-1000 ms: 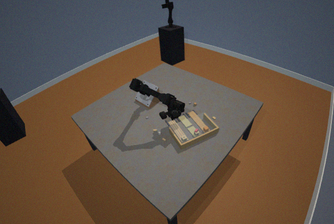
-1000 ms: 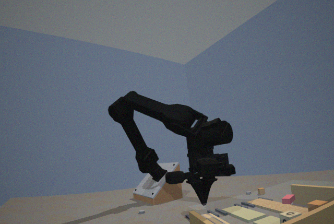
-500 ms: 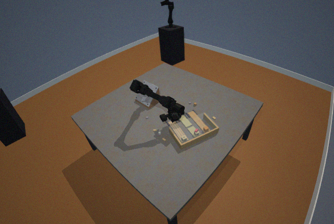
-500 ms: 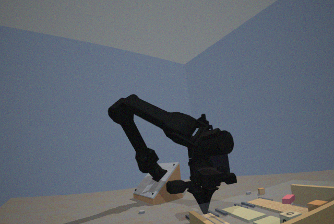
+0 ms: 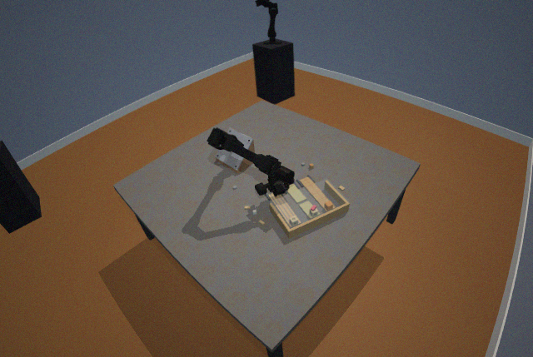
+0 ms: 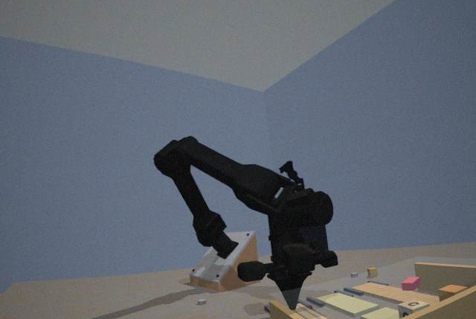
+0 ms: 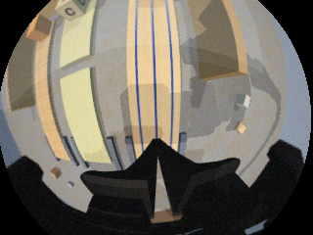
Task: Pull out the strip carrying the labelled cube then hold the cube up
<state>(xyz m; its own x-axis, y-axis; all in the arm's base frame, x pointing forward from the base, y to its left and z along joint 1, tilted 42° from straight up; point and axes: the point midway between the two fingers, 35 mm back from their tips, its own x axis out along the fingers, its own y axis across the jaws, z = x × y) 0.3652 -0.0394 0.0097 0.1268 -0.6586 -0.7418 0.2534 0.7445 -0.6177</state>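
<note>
Now: gripper tip 9 cm short of the wooden strip and 2 cm to the left of it. Round my gripper tip: pink block (23 cm ahead, 4 cm to the left, 6 cm above).
</note>
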